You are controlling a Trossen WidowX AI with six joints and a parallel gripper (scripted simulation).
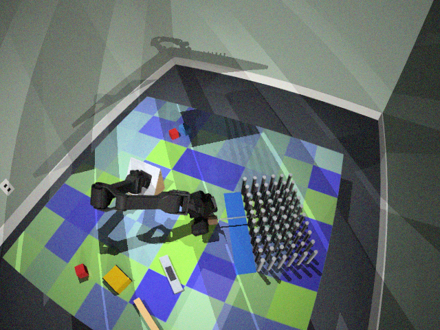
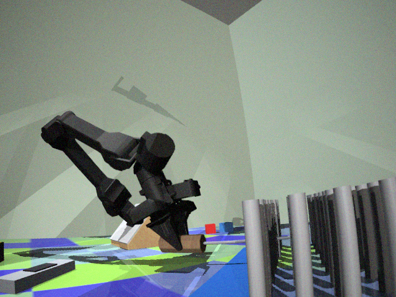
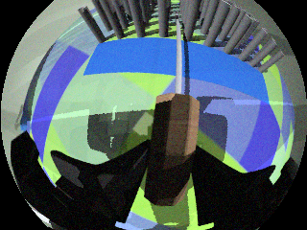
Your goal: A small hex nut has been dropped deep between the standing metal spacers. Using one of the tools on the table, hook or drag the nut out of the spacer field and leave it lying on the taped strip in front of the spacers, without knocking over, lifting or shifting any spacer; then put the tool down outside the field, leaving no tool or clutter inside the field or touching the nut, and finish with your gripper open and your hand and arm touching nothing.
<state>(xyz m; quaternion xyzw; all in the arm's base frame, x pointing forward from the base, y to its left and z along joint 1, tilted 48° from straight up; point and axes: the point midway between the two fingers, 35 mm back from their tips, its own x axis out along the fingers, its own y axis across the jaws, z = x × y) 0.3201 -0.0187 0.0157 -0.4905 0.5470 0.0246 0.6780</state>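
The blue taped strip is 130 mm ahead of my gripper tip, 40 mm to the left of it and 30 mm below it. The rest, counted from my gripper tip: grey flat bar 270 mm to the right, 20 mm below, 10 mm behind; thin metal rod 80 mm ahead, 60 mm to the left; hex nut 250 mm ahead, 170 mm to the left, 30 mm below.
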